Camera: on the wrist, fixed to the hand. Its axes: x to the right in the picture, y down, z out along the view.
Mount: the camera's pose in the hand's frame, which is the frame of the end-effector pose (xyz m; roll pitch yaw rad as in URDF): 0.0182 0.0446 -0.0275 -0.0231 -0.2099 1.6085
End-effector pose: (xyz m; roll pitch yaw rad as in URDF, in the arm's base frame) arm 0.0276 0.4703 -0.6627 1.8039 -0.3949 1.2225
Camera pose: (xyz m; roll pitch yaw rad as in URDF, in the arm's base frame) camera 0.0113 0.4737 -0.6098 -2.3475 -0.9599 -1.0755
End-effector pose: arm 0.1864 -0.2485 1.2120 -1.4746 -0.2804 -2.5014
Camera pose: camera 0.1481 -0.2482 1.1718 -0.7127 1.1832 -1.5790
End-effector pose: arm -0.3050 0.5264 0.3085 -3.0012 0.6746 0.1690
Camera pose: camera -0.2700 0.4837 0.3135 2.4135 0.2474 -1.6552
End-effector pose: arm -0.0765 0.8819 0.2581 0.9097 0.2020 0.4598
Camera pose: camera -0.0790 0.9354 0.2724 0.3595 -1.0940 1.7107
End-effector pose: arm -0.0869 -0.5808 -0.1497 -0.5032 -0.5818 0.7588
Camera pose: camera -0.0754 -0.5344 -0.1778 -0.6093 0.2646 2.1967
